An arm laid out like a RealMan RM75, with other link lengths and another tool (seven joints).
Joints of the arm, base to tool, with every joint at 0 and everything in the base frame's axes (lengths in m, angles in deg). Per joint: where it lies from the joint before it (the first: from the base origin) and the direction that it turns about. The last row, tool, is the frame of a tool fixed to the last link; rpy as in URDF.
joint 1: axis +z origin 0 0 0.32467
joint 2: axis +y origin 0 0 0
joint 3: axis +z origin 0 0 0.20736
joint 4: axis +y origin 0 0 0
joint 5: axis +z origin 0 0 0.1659
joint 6: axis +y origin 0 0 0
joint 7: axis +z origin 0 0 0.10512
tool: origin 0.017 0.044 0.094 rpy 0 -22.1 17.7
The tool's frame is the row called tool.
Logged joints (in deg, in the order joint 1, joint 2, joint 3, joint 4, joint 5, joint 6, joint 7), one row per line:
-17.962 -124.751 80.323 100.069 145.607 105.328 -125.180
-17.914 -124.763 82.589 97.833 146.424 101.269 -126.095
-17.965 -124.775 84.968 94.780 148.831 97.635 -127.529
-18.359 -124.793 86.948 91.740 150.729 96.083 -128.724
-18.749 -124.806 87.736 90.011 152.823 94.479 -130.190
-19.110 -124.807 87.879 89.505 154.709 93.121 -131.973
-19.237 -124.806 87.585 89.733 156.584 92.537 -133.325
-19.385 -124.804 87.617 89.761 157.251 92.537 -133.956
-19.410 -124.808 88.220 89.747 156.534 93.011 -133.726
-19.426 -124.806 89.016 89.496 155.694 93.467 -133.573
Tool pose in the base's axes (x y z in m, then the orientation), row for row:
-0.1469 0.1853 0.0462 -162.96 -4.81 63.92
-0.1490 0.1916 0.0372 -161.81 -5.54 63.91
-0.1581 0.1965 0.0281 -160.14 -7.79 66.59
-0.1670 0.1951 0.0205 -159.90 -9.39 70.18
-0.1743 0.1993 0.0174 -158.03 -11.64 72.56
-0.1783 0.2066 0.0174 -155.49 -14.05 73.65
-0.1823 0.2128 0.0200 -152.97 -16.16 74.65
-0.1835 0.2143 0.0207 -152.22 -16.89 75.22
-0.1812 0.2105 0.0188 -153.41 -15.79 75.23
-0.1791 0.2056 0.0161 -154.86 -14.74 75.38
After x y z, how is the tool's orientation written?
As a rotation vector, in degrees.
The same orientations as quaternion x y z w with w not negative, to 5 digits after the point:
-0.92975 -0.02744 0.36469 0.04263
-0.92836 -0.03178 0.36667 0.05179
-0.92099 -0.04480 0.38297 0.05575
-0.91345 -0.05364 0.40091 0.04471
-0.90562 -0.06671 0.41582 0.04989
-0.89888 -0.08122 0.42577 0.06433
-0.89190 -0.09422 0.43525 0.07865
-0.88913 -0.09866 0.43937 0.08169
-0.89164 -0.09177 0.43725 0.07332
-0.89412 -0.08511 0.43523 0.06226

